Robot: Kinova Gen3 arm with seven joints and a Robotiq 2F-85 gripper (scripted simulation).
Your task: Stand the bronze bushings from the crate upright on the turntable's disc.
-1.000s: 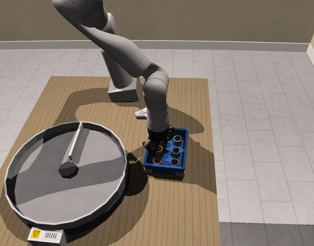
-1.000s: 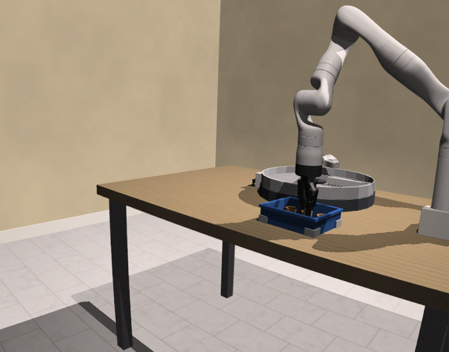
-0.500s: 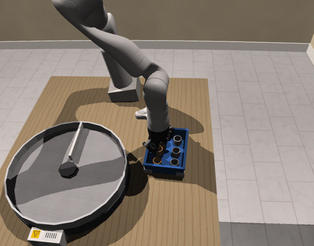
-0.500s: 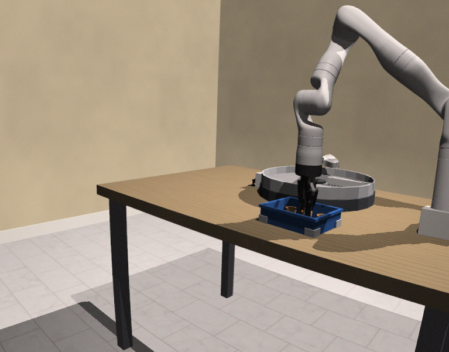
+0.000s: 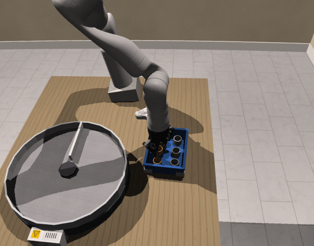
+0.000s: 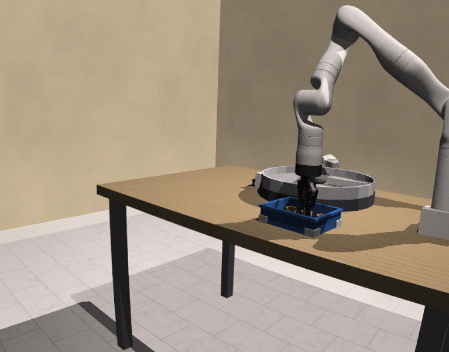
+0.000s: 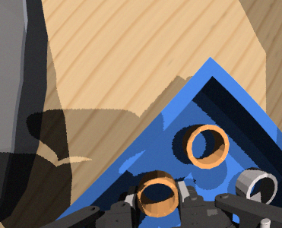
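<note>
Now: hand 30 mm to the right of the blue crate. The rest, counted from my hand: grey turntable disc (300 mm to the right, 150 mm ahead, 20 mm above).
</note>
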